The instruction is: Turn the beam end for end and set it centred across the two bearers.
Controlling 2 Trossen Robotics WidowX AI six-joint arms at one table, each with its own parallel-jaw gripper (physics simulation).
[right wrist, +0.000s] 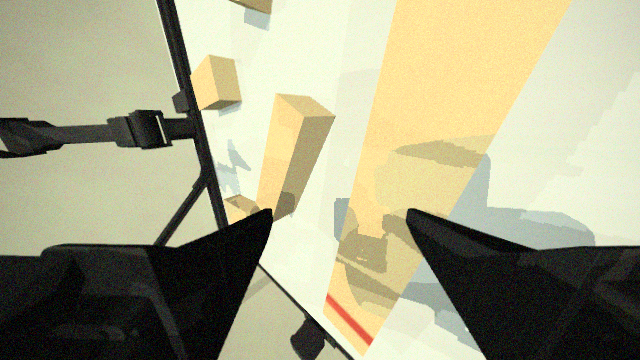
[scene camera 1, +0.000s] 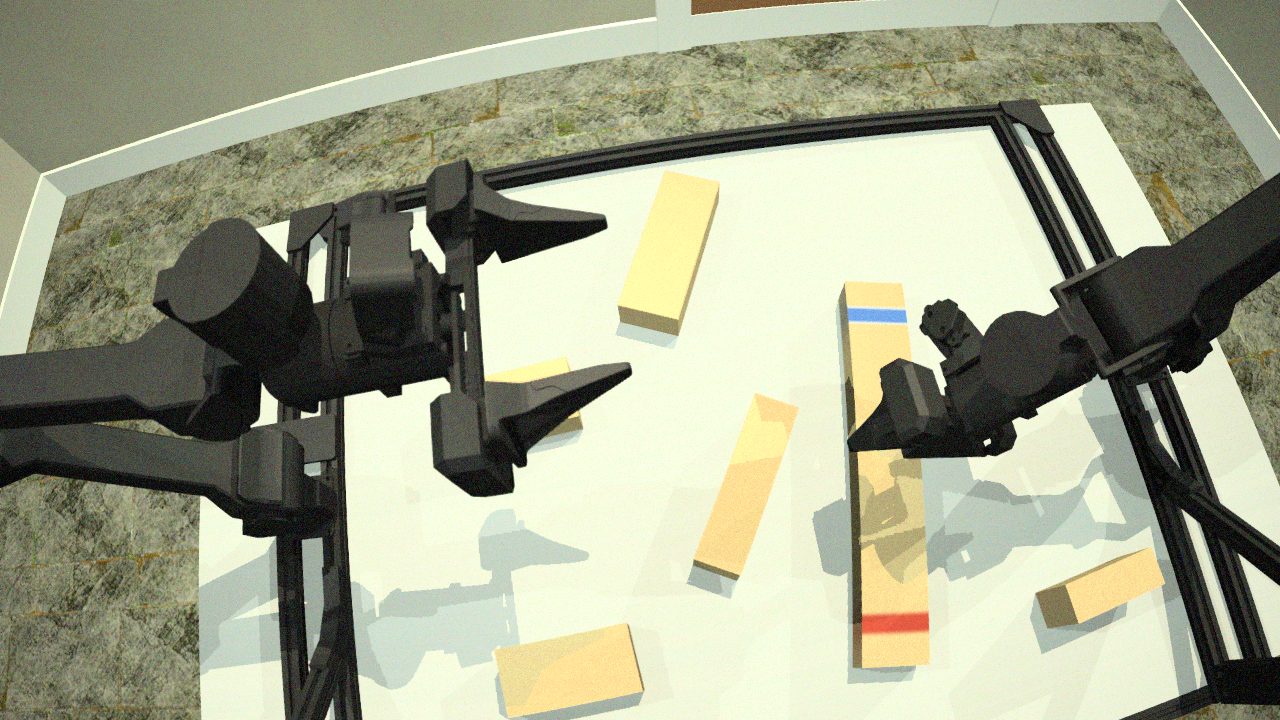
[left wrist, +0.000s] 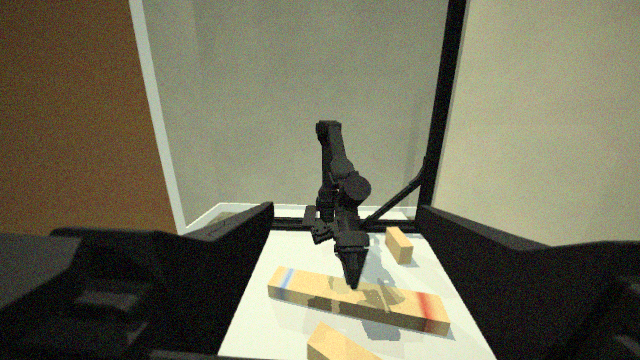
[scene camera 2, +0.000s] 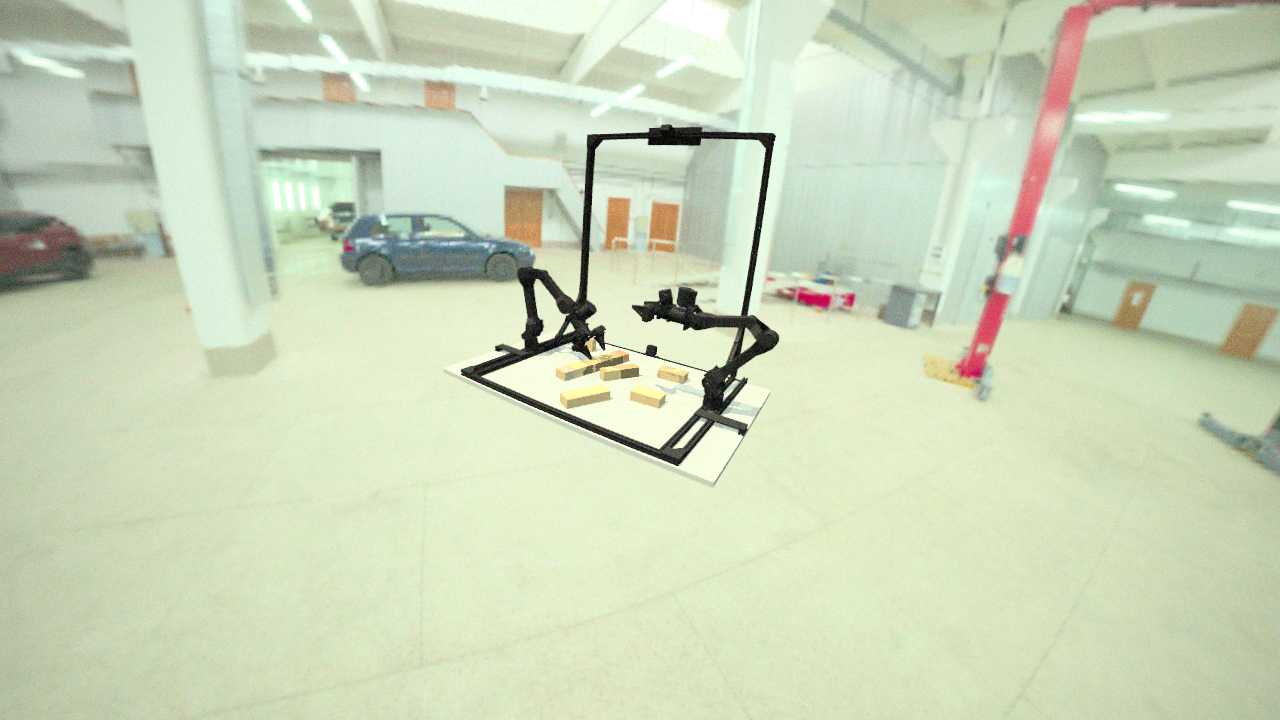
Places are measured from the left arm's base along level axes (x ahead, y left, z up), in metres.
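Where they show: left gripper, fingertip midpoint: (scene camera 1: 618,290) (left wrist: 345,210) (scene camera 2: 638,304); right gripper, fingertip midpoint: (right wrist: 339,214) (scene camera 1: 877,450) (left wrist: 351,286) (scene camera 2: 598,355); left arm's base, link origin: (right wrist: 193,128) (scene camera 1: 307,508) (scene camera 2: 712,407); right arm's base, link origin: (left wrist: 326,222) (scene camera 2: 531,349).
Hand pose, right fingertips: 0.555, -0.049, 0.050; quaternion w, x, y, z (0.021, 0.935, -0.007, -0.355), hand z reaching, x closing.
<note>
Each offset is from my right fingertips to the centre of the thing, as dx, dy, dz.
The beam {+0.020, -0.005, -0.050} (scene camera 1: 895,573) (scene camera 2: 572,368) (left wrist: 320,285) (right wrist: 440,75) is long, pale wood, and lies flat. In scene camera 1 its blue stripe is at the upper end, its red stripe at the lower end. My right gripper (scene camera 1: 852,445) (left wrist: 351,286) (right wrist: 339,214) is open and empty above the beam's middle part, with its shadow on the wood. My left gripper (scene camera 1: 617,292) (scene camera 2: 637,310) is open and empty, high over the table, well away from the beam. Plain wooden blocks {-0.139, +0.270, -0.050} (scene camera 1: 669,253) {-0.117, +0.002, -0.047} (scene camera 1: 750,483) lie left of the beam; I cannot tell which blocks are the two bearers.
Shorter blocks lie at the lower left (scene camera 1: 569,669), at the lower right (scene camera 1: 1100,586) and partly hidden behind a left finger (scene camera 1: 569,422). A black frame (scene camera 1: 742,143) runs around the white table. The right arm reaches in over the beam's right side.
</note>
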